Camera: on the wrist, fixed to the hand. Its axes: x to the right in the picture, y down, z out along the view.
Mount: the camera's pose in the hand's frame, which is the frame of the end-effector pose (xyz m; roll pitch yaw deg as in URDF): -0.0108 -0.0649 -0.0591 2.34 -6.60 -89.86
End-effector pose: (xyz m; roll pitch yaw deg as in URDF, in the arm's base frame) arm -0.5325 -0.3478 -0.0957 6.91 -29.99 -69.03
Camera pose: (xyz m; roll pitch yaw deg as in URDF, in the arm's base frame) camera -0.5775 -0.3906 -0.1587 32.35 0.20 -158.75
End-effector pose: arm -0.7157 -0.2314 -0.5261 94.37 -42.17 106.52
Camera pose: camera -0.7862 -0.2185 -0.5780 89.90 47.64 103.21
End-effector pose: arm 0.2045 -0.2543 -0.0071 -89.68 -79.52 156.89
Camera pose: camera 0.2880 -0.2253 -0.0060 93.52 -10.56 -29.50
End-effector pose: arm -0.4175 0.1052 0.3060 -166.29 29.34 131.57
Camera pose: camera -0.4716 0.0923 0.3748 -148.10 -6.13 -142.05
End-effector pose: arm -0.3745 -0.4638 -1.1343 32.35 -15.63 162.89
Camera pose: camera -0.3795 -0.4380 -1.2187 19.67 24.69 80.44
